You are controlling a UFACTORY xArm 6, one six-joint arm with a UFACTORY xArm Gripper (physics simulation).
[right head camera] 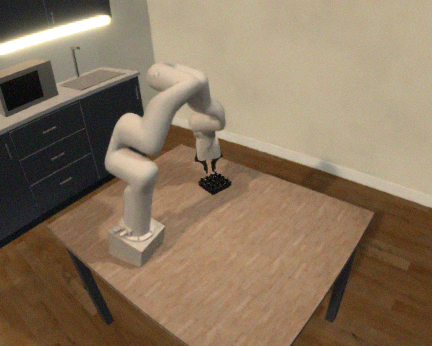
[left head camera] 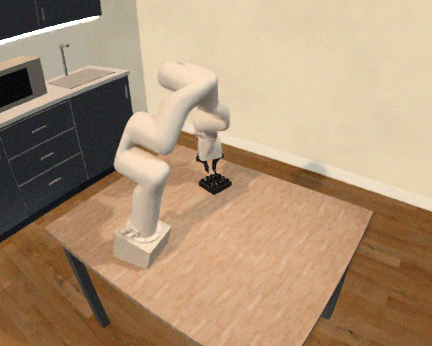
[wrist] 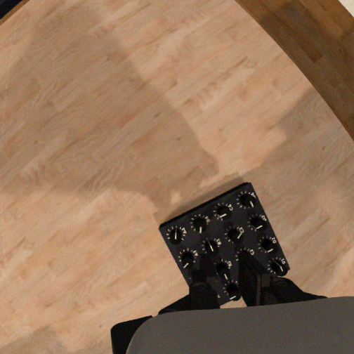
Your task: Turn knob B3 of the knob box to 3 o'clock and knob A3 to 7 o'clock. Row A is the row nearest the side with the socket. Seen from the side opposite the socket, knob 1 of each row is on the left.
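Where they show: gripper, fingertip midpoint: (right head camera: 209,171) (left head camera: 210,171); arm's base at its link origin: (right head camera: 136,228) (left head camera: 143,229).
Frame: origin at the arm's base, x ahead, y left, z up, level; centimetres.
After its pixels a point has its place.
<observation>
The black knob box (left head camera: 215,184) {x 46.4, y 7.8, z -9.1 cm} (right head camera: 215,184) {x 46.4, y 7.4, z -9.0 cm} (wrist: 229,223) lies on the table, turned at an angle in the wrist view. Knob B3 (wrist: 210,246) shows there with its white line slanting down and slightly right in the picture. Knob A3 (wrist: 187,258) shows at the left, its white line pointing down-left in the picture. My gripper (left head camera: 211,172) {x 47.0, y 10.9, z -3.6 cm} (right head camera: 211,172) {x 47.0, y 10.9, z -3.6 cm} (wrist: 223,271) is above the box, pointing down, its fingers partly open with nothing between them. In the wrist view the fingertips appear on both sides of knob B2 (wrist: 224,270). The fingers hide part of row A; the socket cannot be made out.
The box stands on the wooden table (left head camera: 240,250) {x 22.8, y -25.3, z -11.6 cm} (right head camera: 240,250) {x 24.4, y -26.9, z -11.6 cm} (wrist: 90,150), near its far edge. Neighbouring knobs stand close around the fingers, among them B4 (wrist: 199,223), C3 (wrist: 235,235) and A4 (wrist: 175,234). A kitchen counter stands beyond the table at the left.
</observation>
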